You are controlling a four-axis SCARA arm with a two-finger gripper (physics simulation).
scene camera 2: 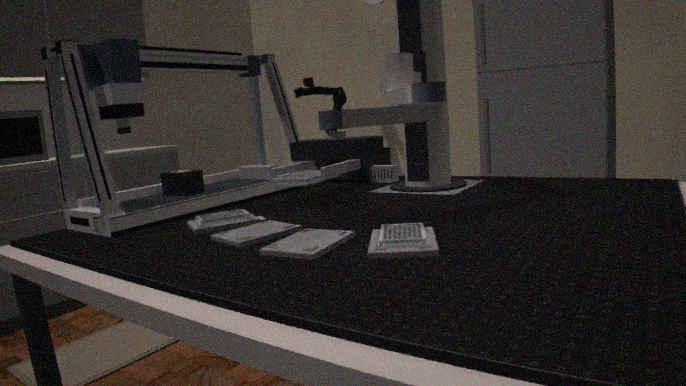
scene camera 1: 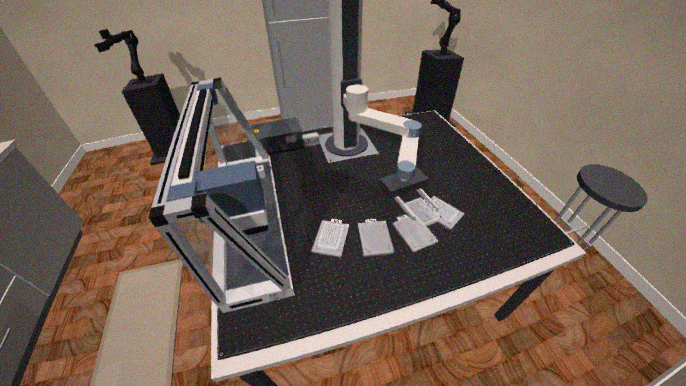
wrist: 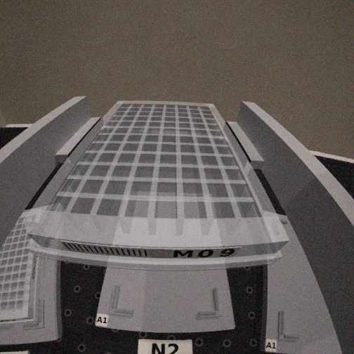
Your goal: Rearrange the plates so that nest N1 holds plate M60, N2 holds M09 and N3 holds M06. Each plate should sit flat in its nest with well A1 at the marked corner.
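Places are measured from the arm's base along level axes (x ahead, y left, z up), in centimetres.
Where they show: gripper, between the fingertips: (scene camera 2: 297,173) (scene camera 1: 426,214); arm's base, origin of its link: (scene camera 2: 428,189) (scene camera 1: 346,145).
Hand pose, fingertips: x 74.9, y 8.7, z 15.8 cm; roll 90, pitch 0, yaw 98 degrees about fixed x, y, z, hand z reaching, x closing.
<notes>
Each offset is from my fingertips to the top centre of the thing. "spot": to the spot under its first point.
My gripper (scene camera 1: 426,212) (scene camera 2: 320,170) (wrist: 163,109) is shut on plate M09 {dz -0.5, dx -2.5, dy -0.3 cm} (scene camera 1: 421,208) (scene camera 2: 296,176) (wrist: 160,165), a pale gridded plate with its label facing the wrist camera. It holds the plate level, above the table. Nest N2 {dz -12.9, dx -2.6, dy -0.9 cm} (scene camera 1: 416,237) (scene camera 2: 306,244) (wrist: 165,290) is empty, lower down, its A1 mark at the near left corner in the wrist view. The OUT nest {dz -13.0, dx -5.0, dy -17.7 cm} (scene camera 1: 376,240) (scene camera 2: 255,233) (wrist: 300,315) is empty. One plate {dz -11.9, dx -9.2, dy +16.1 cm} (scene camera 1: 449,212) (scene camera 2: 402,234) (wrist: 14,270) sits in N1, another plate {dz -11.9, dx -10.3, dy -35.0 cm} (scene camera 1: 331,234) (scene camera 2: 225,218) in N3. Their names are unreadable.
A gantry frame (scene camera 1: 182,250) (scene camera 2: 89,130) stands beside the row of nests, on the N3 side. The arm's column (scene camera 1: 338,75) (scene camera 2: 440,145) stands behind the nests. A dark box {spot: dz -5.8, dx -18.4, dy -61.2 cm} (scene camera 2: 182,183) sits in the gantry's base. A stool (scene camera 1: 612,187) stands off the table's right side.
</notes>
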